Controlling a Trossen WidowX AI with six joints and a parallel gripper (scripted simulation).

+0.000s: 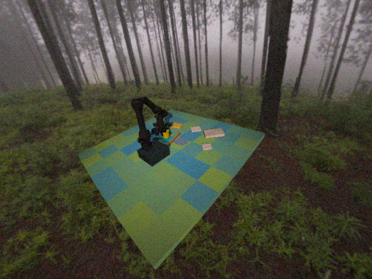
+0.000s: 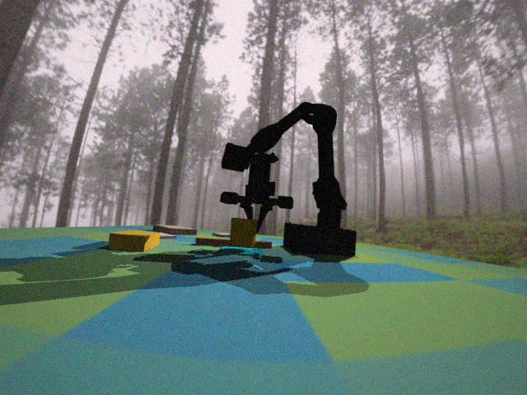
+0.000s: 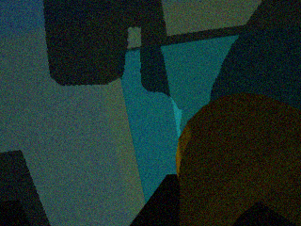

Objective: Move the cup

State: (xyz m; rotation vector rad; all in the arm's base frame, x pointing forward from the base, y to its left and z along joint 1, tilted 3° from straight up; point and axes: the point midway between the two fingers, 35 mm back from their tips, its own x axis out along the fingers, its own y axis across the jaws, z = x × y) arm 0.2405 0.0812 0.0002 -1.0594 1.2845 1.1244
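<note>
The yellow cup lies 20 mm ahead of my gripper tip and 10 mm to the right of it. Round my gripper tip: brown wooden bar 80 mm to the right, 50 mm below, 50 mm ahead; then teal pad 60 mm below, 30 mm ahead.
</note>
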